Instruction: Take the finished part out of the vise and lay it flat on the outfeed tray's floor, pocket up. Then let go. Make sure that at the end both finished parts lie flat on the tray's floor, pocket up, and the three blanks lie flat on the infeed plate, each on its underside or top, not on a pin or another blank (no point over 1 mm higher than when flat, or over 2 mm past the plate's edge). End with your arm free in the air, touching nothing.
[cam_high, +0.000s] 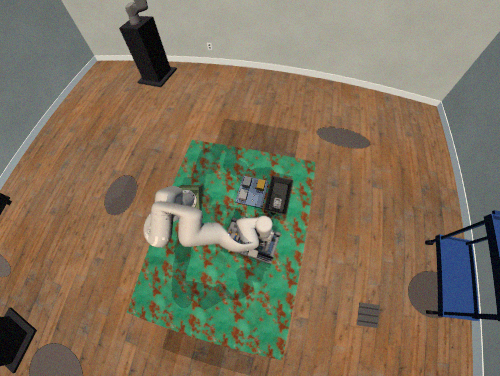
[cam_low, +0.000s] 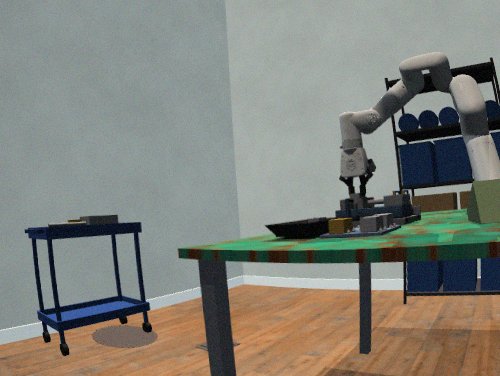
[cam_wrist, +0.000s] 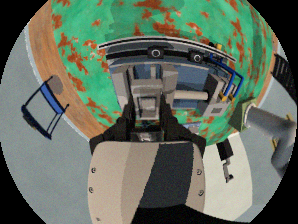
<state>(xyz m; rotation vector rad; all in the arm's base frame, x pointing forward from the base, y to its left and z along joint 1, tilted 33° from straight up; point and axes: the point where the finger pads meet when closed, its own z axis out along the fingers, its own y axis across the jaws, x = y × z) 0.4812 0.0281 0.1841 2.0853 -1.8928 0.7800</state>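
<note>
The vise is 6 cm behind my hand and 8 cm below it. The rest, counted from my hand: yellow block 13 cm behind, 34 cm to the left, 10 cm below; then blue-grey plate 17 cm behind, 29 cm to the left, 12 cm below.
</note>
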